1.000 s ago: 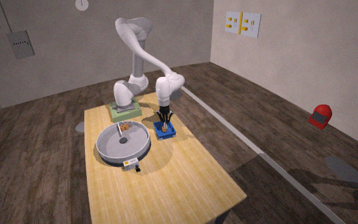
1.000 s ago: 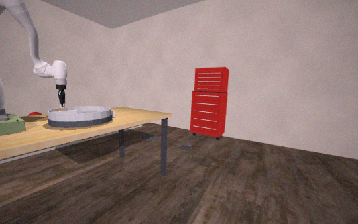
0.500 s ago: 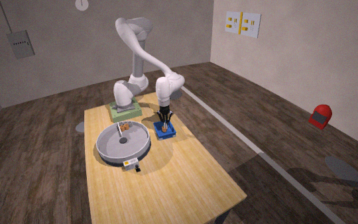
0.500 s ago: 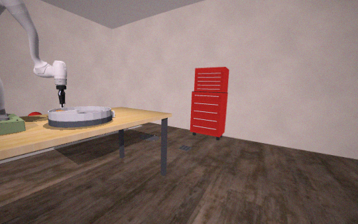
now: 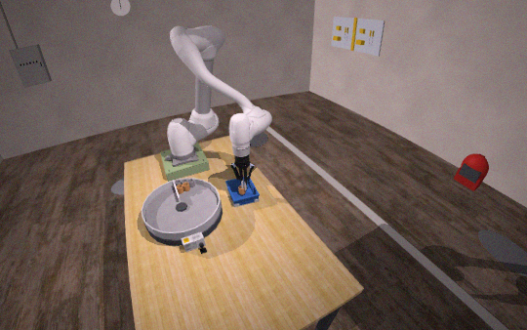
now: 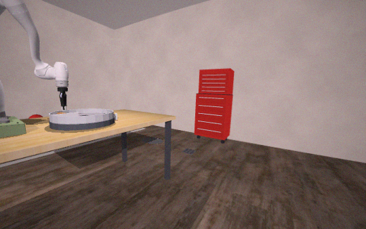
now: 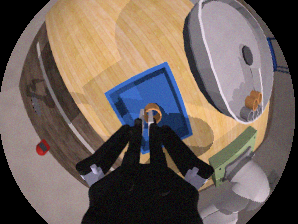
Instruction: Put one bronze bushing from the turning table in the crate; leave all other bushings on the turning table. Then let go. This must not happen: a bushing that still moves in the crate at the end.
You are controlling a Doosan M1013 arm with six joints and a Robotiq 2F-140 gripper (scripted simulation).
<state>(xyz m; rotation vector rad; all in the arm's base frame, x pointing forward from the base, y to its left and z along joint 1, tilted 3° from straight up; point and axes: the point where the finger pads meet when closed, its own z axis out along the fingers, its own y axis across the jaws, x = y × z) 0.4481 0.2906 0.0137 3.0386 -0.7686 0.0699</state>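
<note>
Right now the blue crate is 1 cm behind my hand, 1 cm to the right of it and 5 cm below it. From my hand the other things lie so: round grey turning table: 4 cm ahead, 37 cm to the right, 2 cm below.
</note>
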